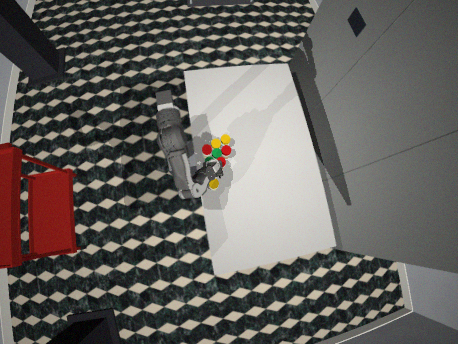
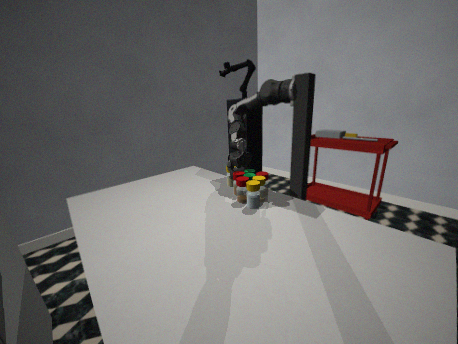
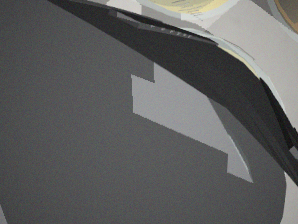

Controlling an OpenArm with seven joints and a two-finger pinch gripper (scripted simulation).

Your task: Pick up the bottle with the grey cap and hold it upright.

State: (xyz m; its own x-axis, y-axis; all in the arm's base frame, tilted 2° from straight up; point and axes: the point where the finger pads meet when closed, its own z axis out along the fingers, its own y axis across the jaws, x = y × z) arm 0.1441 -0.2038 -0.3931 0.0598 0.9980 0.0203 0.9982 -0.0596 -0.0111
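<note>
Now: hand 10 mm above the grey-capped bottle. Also, from my hand: yellow-capped bottle (10 mm behind, 60 mm to the right, 10 mm below); then red-capped bottle (100 mm ahead, 110 mm to the left, 10 mm below).
</note>
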